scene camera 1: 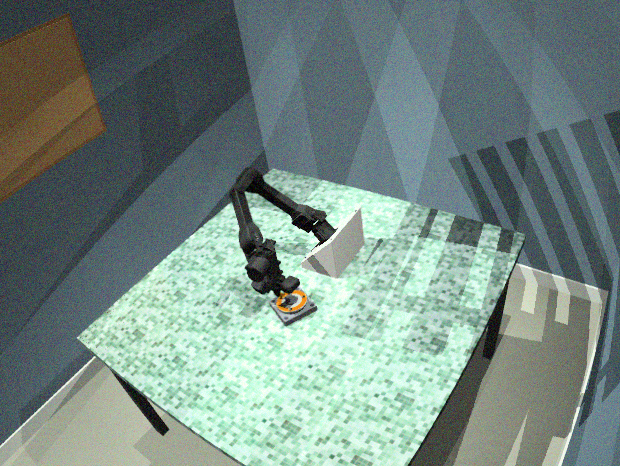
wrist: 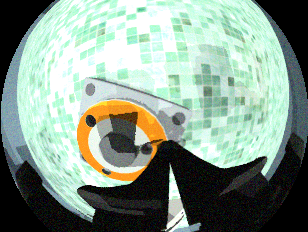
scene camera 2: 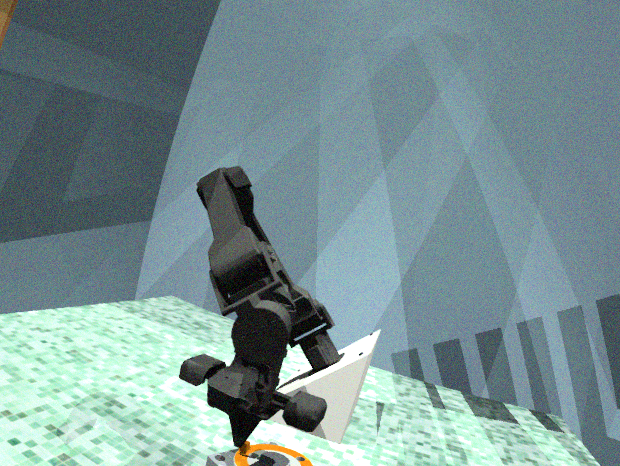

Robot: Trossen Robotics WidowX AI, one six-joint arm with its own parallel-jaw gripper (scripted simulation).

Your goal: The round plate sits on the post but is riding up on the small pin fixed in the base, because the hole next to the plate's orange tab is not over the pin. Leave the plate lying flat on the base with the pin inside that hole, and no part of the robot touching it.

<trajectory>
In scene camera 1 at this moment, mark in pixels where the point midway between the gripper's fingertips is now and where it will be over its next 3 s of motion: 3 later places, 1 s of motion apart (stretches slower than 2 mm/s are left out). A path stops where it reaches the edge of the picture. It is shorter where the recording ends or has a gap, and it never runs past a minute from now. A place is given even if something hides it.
The gripper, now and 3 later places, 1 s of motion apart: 277, 295; 279, 294; 284, 290; 294, 288
</trajectory>
